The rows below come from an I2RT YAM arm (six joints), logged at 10 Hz.
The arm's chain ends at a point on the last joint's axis. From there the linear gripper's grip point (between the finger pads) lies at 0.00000 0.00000 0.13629 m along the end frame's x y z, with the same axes.
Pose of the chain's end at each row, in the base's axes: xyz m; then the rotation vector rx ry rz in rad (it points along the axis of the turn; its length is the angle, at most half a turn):
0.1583 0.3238 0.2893 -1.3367 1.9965 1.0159
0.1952 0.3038 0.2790 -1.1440 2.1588 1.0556
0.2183 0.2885 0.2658 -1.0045 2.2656 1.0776
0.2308 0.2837 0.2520 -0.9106 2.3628 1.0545
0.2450 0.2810 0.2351 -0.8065 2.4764 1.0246
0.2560 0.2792 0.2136 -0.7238 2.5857 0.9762
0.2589 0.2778 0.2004 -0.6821 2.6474 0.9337
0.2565 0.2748 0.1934 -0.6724 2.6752 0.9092
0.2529 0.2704 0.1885 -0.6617 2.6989 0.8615
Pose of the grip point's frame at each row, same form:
0.1607 0.4349 0.2104 -1.3367 1.9965 1.0159
0.2024 0.4136 0.1986 -1.1440 2.1588 1.0556
0.2284 0.3968 0.1837 -1.0045 2.2656 1.0776
0.2429 0.3880 0.1651 -0.9106 2.3628 1.0545
0.2576 0.3799 0.1422 -0.8065 2.4764 1.0246
0.2675 0.3715 0.1140 -0.7238 2.5857 0.9762
0.2697 0.3653 0.0965 -0.6821 2.6474 0.9337
0.2665 0.3597 0.0873 -0.6724 2.6752 0.9092
0.2639 0.3514 0.0795 -0.6617 2.6989 0.8615

